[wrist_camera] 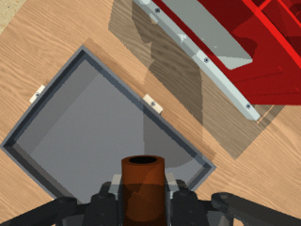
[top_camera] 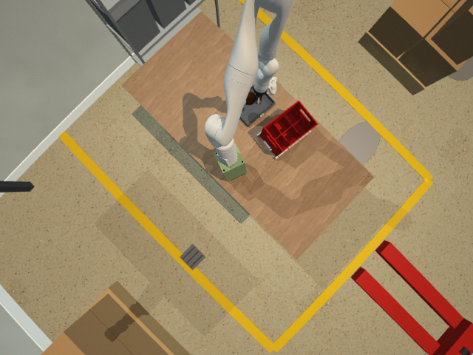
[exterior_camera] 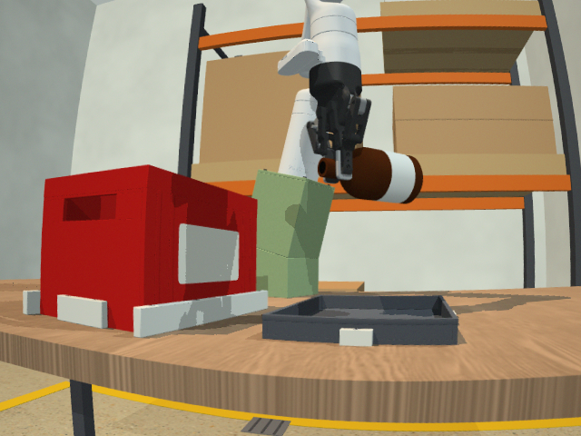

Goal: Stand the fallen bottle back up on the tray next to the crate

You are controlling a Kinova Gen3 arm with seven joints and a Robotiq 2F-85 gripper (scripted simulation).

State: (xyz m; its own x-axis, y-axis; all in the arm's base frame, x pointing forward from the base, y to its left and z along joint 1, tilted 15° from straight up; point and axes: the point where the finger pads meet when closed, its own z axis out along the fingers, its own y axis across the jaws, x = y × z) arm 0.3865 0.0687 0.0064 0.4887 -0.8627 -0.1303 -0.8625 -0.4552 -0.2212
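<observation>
My gripper is now 5 cm to the right of the brown bottle and 3 cm past it. The rest, counted from my hand: red crate 25 cm to the right, 12 cm below, 1 cm behind; dark grey tray 19 cm below, 4 cm to the left, 4 cm ahead.
</observation>
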